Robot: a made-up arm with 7 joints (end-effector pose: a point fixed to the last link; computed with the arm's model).
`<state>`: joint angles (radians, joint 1 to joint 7).
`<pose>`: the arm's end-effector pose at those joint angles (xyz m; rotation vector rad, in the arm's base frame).
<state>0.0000 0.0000 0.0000 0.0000 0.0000 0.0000 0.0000</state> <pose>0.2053 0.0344 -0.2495 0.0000 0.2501 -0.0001</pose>
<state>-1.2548 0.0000 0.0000 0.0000 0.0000 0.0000 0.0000</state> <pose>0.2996 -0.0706 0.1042 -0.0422 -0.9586 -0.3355</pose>
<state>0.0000 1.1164 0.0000 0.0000 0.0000 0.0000 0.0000</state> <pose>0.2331 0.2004 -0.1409 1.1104 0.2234 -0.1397</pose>
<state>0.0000 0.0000 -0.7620 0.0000 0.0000 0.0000 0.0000</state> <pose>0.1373 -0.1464 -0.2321 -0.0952 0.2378 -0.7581</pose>
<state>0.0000 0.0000 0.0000 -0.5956 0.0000 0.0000 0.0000</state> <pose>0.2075 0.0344 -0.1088 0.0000 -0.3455 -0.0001</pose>
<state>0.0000 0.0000 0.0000 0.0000 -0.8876 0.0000 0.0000</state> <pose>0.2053 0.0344 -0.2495 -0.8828 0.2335 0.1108</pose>
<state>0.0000 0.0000 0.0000 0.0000 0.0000 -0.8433 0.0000</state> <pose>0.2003 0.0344 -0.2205 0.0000 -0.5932 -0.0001</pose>
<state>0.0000 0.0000 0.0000 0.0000 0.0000 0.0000 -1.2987</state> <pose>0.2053 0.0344 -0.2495 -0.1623 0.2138 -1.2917</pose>
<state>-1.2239 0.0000 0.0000 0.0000 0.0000 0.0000 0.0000</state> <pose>0.3031 -0.0683 0.0951 -0.0412 -0.9288 -0.3275</pose>
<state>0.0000 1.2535 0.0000 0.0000 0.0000 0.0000 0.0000</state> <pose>0.2391 0.2093 -0.1174 1.2466 0.2163 -0.1568</pose>
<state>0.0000 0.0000 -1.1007 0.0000 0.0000 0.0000 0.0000</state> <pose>0.0695 -0.1996 -0.2148 -0.1376 0.2242 -1.0949</pose>
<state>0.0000 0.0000 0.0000 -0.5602 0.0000 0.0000 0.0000</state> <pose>0.2097 0.0344 -0.1170 0.0000 -0.3101 -0.0001</pose>
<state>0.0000 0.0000 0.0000 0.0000 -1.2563 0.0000 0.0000</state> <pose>0.2053 0.0344 -0.2495 -1.2494 0.2163 0.1569</pose>
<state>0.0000 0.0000 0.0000 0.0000 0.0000 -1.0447 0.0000</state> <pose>0.1957 0.0344 -0.2149 -0.0001 -0.7946 -0.0001</pose>
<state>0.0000 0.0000 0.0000 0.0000 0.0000 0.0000 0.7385</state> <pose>0.2053 0.0344 -0.2495 0.0923 0.2385 0.7344</pose>
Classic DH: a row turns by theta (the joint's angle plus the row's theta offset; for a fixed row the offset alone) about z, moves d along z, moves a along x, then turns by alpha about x. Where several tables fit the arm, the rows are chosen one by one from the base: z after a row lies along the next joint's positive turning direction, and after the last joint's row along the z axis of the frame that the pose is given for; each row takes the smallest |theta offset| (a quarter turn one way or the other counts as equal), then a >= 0, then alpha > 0; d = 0 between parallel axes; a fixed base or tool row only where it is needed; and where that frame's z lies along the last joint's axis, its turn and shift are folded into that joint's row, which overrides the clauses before.
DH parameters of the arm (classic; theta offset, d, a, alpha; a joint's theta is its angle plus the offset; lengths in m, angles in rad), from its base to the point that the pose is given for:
base (fixed): -0.071 0 0 -1.3004
joint 1: -1.3111 0.0261 -0.0095 -1.5708
joint 2: 1.2915 -0.0001 -0.0039 1.5708
joint 3: 1.5708 -0.1739 0.0215 -1.5708
joint 4: 1.5708 0.0028 0.0151 1.5708
joint 5: 0 0.2033 0 -1.5708
joint 6: -1.5708 0 0.036 1.5708
joint 7: 0 0 0 0

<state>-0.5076 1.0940 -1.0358 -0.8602 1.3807 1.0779 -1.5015</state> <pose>0.1454 -0.0363 -0.0986 1.7855 0.8145 -0.8752</pose>
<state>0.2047 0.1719 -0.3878 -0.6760 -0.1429 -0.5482 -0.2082</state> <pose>0.1555 -0.0240 -0.1163 -0.2080 -0.7338 -0.5225</pose>
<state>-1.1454 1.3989 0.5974 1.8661 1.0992 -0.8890 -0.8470</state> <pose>0.1777 0.3760 -0.0553 0.9451 0.6098 -0.4007</pose>
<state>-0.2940 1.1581 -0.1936 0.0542 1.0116 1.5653 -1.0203</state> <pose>0.2454 0.2060 -0.0900 1.0587 1.4559 0.7475</pose>
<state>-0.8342 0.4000 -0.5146 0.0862 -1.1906 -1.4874 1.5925</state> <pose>0.2937 -0.0303 -0.0648 -1.8130 -0.2522 1.0430</pose>
